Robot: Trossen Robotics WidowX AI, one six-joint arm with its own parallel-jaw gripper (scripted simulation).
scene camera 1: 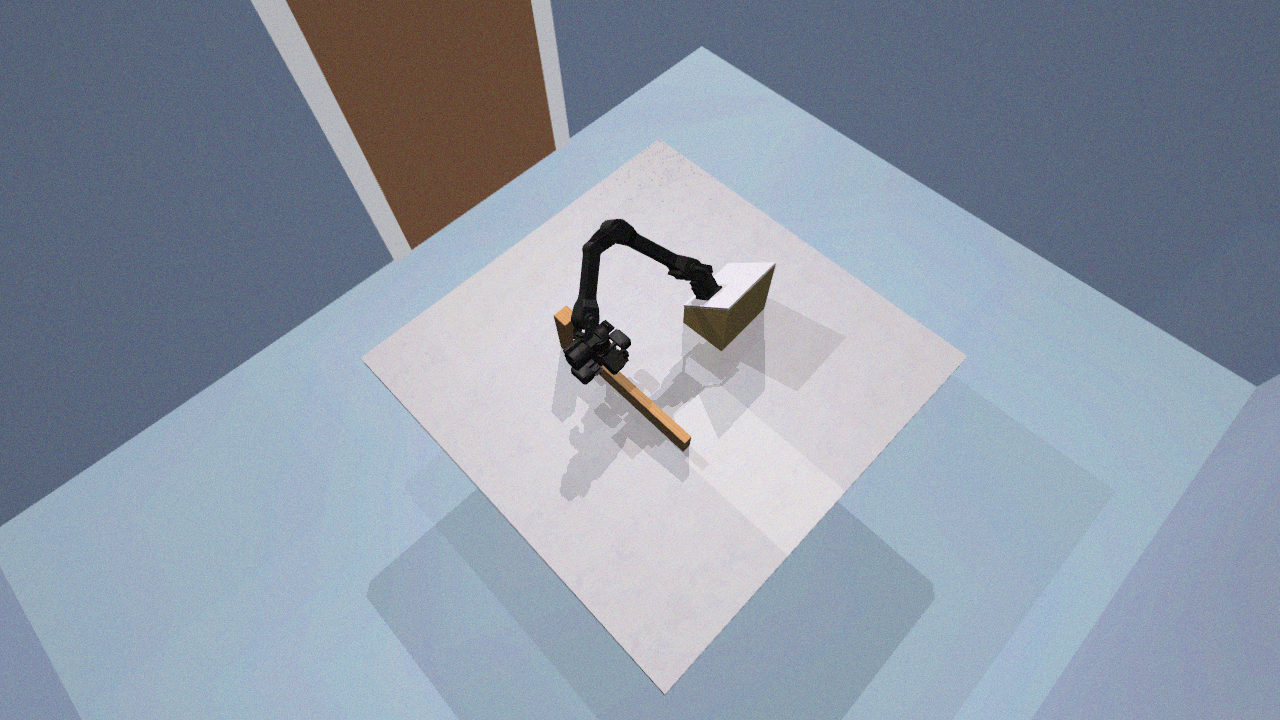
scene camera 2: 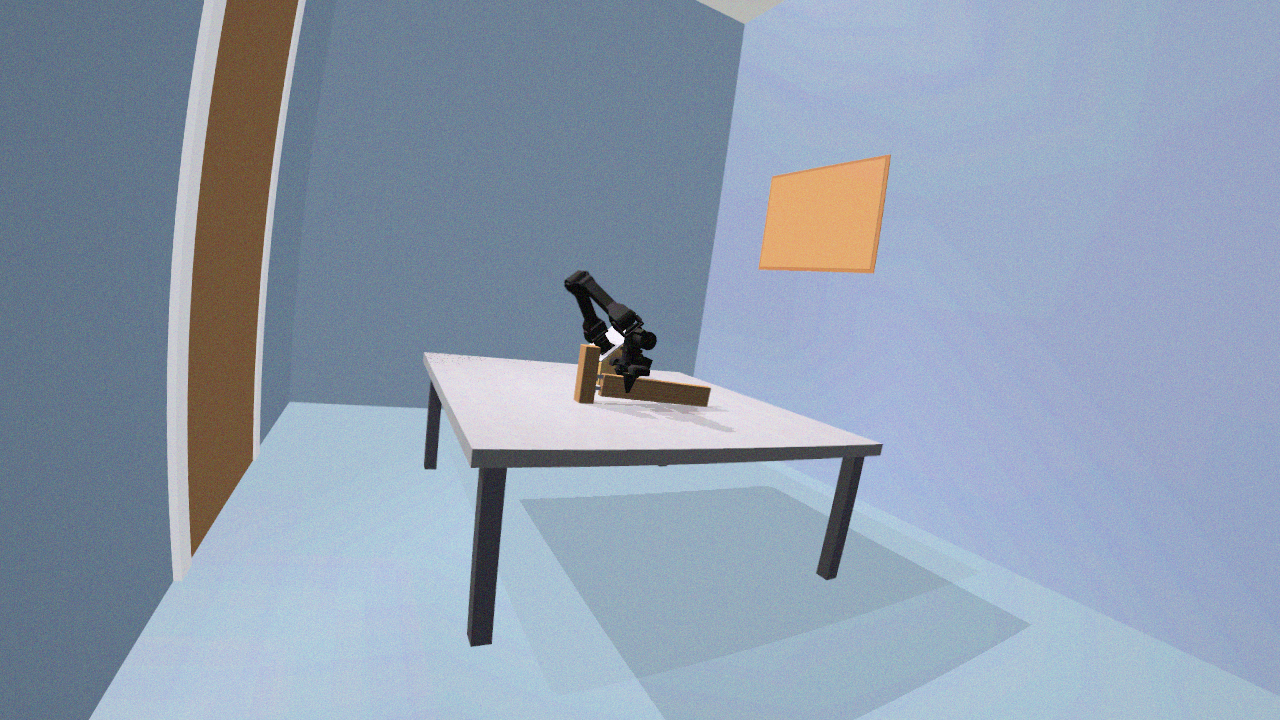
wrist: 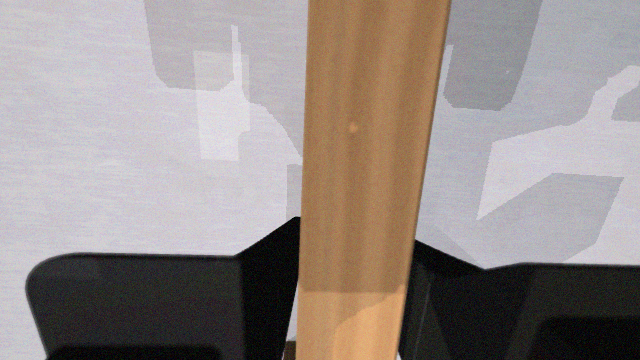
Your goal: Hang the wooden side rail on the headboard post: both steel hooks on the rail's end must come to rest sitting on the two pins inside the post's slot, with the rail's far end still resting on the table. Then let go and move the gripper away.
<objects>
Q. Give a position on a wooden side rail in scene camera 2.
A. At 611, 385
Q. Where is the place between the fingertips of the gripper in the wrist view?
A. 332, 227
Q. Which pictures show the gripper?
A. Scene camera 1, scene camera 2 and the wrist view: all of them.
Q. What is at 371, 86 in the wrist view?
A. A wooden side rail.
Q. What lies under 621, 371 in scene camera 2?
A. The gripper.
</objects>
